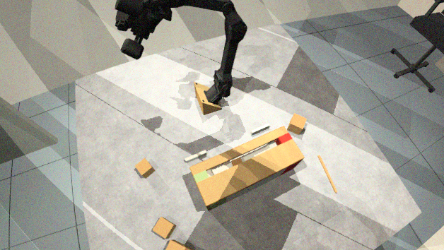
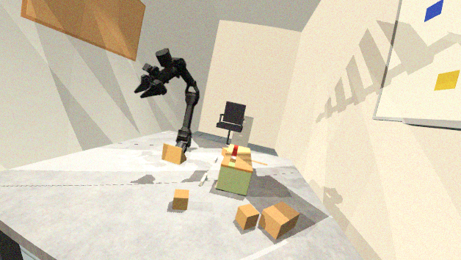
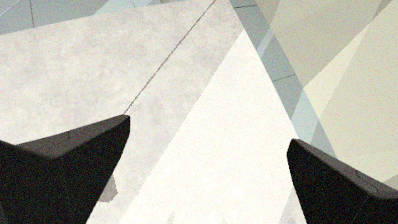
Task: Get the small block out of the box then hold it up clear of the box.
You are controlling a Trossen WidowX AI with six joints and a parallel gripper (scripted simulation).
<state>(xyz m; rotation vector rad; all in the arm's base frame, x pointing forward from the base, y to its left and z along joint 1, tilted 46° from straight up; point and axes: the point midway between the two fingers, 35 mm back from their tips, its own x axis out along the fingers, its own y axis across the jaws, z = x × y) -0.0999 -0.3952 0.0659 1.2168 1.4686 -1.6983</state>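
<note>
Right now the wooden box is 430 mm ahead of my gripper tip, 260 mm to the left of it and 290 mm below it. From my gripper tip the other things lie so: thin stick (610 mm ahead, 580 mm to the left, 350 mm below); orange block (450 mm ahead, 230 mm to the left, 270 mm below).
</note>
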